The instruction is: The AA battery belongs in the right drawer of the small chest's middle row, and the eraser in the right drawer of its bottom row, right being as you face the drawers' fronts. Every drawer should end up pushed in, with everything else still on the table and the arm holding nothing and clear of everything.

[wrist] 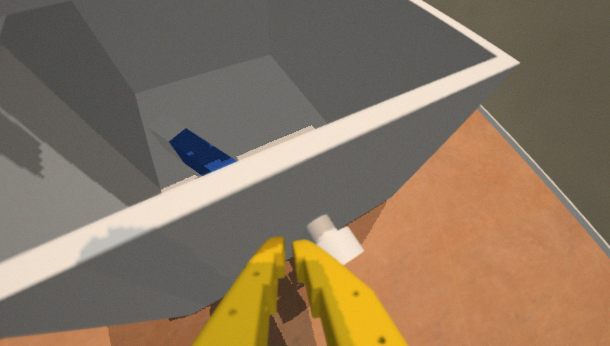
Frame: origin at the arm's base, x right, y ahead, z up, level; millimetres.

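Seen in the pictures: hand at its tool point: (284,251).
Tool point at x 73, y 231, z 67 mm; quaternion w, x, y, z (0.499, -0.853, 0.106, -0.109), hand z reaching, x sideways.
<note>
Offsets run from my tool point to a thing's top centre. "spot": to the spot under its first point. Level surfaces: height alone.
A grey drawer @(spot: dz +38, dx +7, dy +11 mm) (300,140) with a pale rim stands pulled out across the upper part of the wrist view. A dark blue angular block @(dz -35, dx -32, dy +81 mm) (200,155), which looks like the eraser, lies on its floor behind the front panel; the rim hides part of it. A white round knob @(spot: dz -3, dx +20, dy -3 mm) (345,242) sticks out of the drawer's front. My gripper (289,245) is shut and empty, its yellow tips together in front of the drawer's front and just left of the knob, whose edge the right jaw partly covers. The AA battery does not show. Which row this drawer belongs to cannot be told.
The orange-brown table top @(dz -67 mm) (520,215) shows right of the drawer, and a strip of it shows below the drawer's front. A thin grey edging (545,172) runs along the right. A shadow lies under the gripper. The chest's body does not show clearly.
</note>
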